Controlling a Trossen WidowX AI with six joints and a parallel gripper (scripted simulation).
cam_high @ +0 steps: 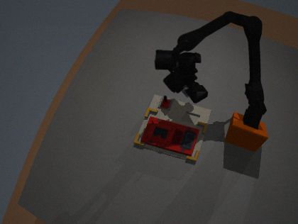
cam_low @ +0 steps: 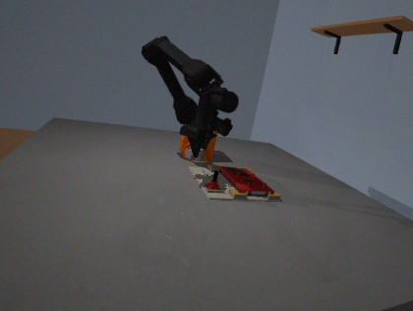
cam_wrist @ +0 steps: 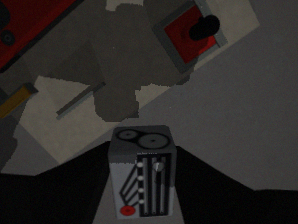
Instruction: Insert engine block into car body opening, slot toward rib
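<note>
The stand lies 8 cm ahead of my gripper tip, 5 cm to the left of it and 4 cm below it. Also, from my gripper tip: grey engine block: 1 cm to the right.
</note>
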